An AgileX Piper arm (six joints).
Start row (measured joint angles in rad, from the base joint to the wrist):
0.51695 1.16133 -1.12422 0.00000 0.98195 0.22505
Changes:
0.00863 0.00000 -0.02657 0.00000 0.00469 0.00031
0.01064 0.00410 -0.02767 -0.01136 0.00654 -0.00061
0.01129 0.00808 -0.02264 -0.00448 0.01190 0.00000
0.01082 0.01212 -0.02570 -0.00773 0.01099 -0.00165
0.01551 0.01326 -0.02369 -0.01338 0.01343 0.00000
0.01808 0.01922 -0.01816 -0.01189 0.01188 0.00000
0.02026 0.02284 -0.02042 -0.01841 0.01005 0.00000
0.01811 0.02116 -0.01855 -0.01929 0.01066 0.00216
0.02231 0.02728 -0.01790 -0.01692 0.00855 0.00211
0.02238 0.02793 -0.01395 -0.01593 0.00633 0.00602
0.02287 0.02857 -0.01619 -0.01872 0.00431 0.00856
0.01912 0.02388 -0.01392 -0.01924 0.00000 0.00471
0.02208 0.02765 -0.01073 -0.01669 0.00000 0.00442
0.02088 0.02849 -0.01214 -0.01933 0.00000 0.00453
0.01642 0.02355 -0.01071 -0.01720 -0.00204 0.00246
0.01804 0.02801 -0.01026 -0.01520 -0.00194 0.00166
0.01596 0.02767 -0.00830 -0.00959 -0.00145 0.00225
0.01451 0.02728 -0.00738 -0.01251 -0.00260 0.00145
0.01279 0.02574 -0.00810 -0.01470 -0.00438 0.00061
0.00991 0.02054 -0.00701 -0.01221 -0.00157 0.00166
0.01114 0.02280 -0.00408 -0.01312 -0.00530 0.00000
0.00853 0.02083 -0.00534 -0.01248 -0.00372 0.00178
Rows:
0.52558 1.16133 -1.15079 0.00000 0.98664 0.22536
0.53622 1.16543 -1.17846 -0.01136 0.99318 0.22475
0.54751 1.17351 -1.20110 -0.01584 1.00508 0.22475
0.55833 1.18563 -1.22680 -0.02357 1.01607 0.22310
0.57384 1.19889 -1.25049 -0.03695 1.02950 0.22310
0.59192 1.21811 -1.26865 -0.04884 1.04138 0.22310
0.61218 1.24095 -1.28907 -0.06725 1.05143 0.22310
0.63029 1.26211 -1.30762 -0.08654 1.06209 0.22526
0.65260 1.28939 -1.32552 -0.10346 1.07064 0.22737
0.67498 1.31732 -1.33947 -0.11939 1.07697 0.23339
0.69785 1.34589 -1.35566 -0.13811 1.08128 0.24195
0.71697 1.36977 -1.36958 -0.15735 1.08128 0.24666
0.73905 1.39742 -1.38031 -0.17404 1.08128 0.25108
0.75993 1.42591 -1.39245 -0.19337 1.08128 0.25561
0.77635 1.44946 -1.40316 -0.21057 1.07924 0.25807
0.79439 1.47747 -1.41342 -0.22577 1.07730 0.25973
0.81035 1.50514 -1.42172 -0.23536 1.07585 0.26198
0.82486 1.53242 -1.42910 -0.24787 1.07325 0.26343
0.83765 1.55816 -1.43720 -0.26257 1.06887 0.26404
0.84756 1.57870 -1.44421 -0.27478 1.06730 0.26570
0.85870 1.60150 -1.44829 -0.28790 1.06200 0.26570
0.86723 1.62233 -1.45363 -0.30038 1.05828 0.26748

